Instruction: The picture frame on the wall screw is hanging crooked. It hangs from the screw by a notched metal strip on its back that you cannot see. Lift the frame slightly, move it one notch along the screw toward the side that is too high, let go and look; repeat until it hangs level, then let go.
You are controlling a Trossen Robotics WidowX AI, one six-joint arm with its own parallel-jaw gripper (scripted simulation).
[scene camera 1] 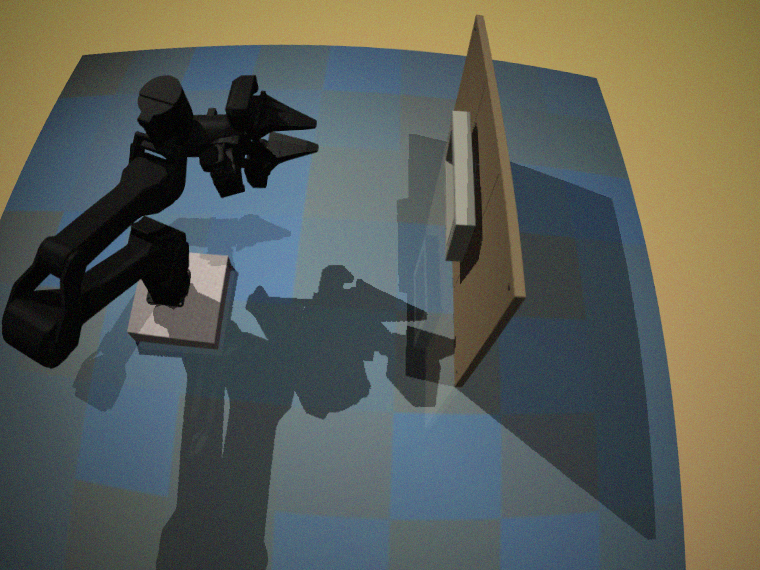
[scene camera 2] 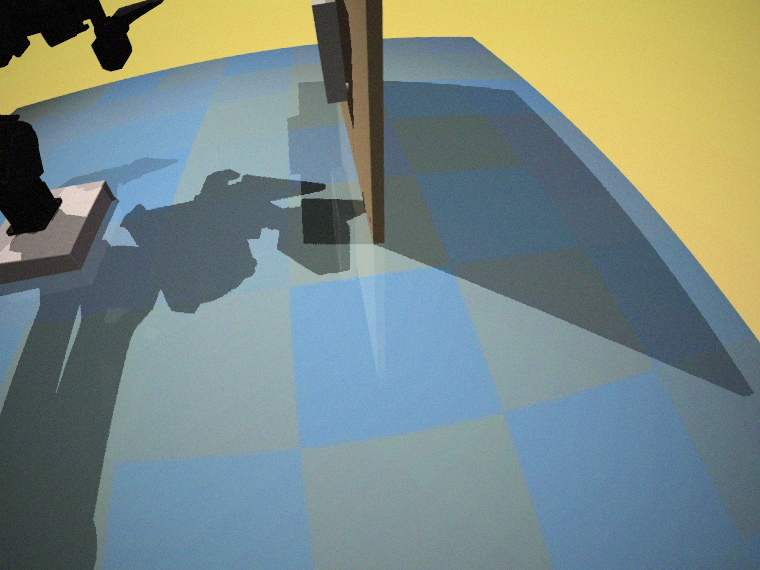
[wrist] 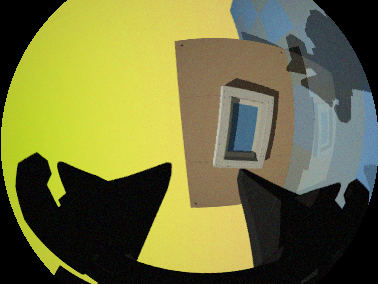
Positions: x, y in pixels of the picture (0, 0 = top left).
Labels:
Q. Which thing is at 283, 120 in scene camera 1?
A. The gripper.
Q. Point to a picture frame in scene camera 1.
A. At 460, 222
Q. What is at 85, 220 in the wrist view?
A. The gripper.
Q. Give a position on a brown wall board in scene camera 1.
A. At 488, 285

